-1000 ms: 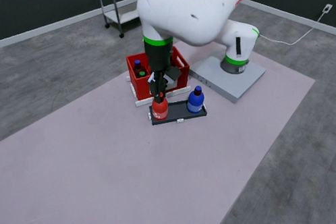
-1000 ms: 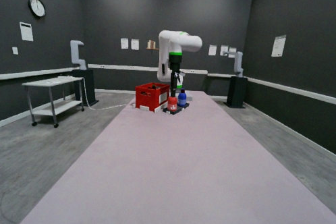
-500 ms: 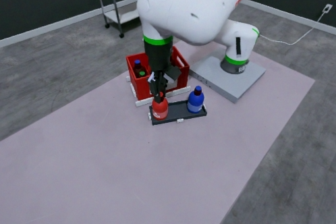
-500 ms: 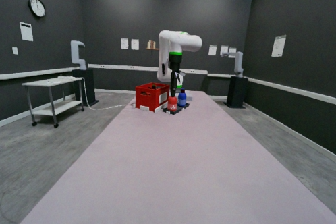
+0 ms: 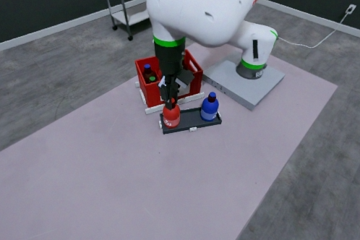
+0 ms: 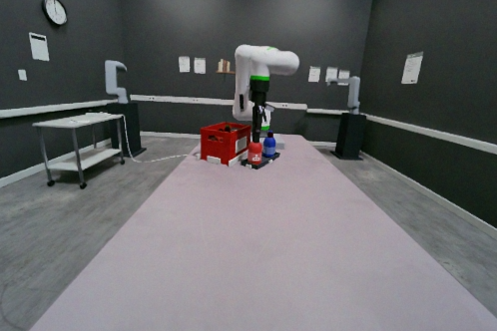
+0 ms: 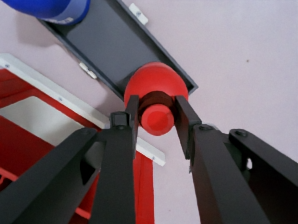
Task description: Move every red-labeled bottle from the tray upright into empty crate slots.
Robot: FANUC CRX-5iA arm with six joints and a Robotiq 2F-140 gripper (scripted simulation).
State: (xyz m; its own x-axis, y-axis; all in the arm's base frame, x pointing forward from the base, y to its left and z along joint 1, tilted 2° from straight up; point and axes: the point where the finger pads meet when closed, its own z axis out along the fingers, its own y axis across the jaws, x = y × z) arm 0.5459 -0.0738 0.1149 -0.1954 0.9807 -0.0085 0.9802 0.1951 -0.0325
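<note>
The red bottle lies 80 mm below my hand. Round my hand: blue bottle: 150 mm behind, 100 mm to the left, 80 mm below; then red crate: 140 mm behind, 160 mm to the right, 80 mm below; then dark tray: 70 mm behind, 50 mm to the left, 150 mm below.
</note>
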